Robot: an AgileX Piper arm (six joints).
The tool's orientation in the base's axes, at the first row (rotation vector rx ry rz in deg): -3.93 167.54 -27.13
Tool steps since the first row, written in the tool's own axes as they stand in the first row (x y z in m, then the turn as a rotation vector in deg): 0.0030 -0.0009 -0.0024 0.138 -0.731 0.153; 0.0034 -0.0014 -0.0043 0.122 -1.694 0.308; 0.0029 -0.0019 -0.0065 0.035 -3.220 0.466; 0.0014 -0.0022 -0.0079 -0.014 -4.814 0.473; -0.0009 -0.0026 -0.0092 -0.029 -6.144 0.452; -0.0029 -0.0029 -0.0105 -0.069 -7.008 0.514
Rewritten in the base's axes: -0.0034 -0.0003 0.0020 -0.095 -0.751 0.066; -0.0041 -0.0003 0.0039 -0.035 -1.710 0.229; -0.0040 0.0000 0.0062 0.105 -3.200 0.580; -0.0028 0.0003 0.0078 0.182 -4.710 1.087; -0.0008 0.0004 0.0096 0.215 -5.964 1.531; 0.0010 0.0007 0.0112 0.280 -6.799 1.754
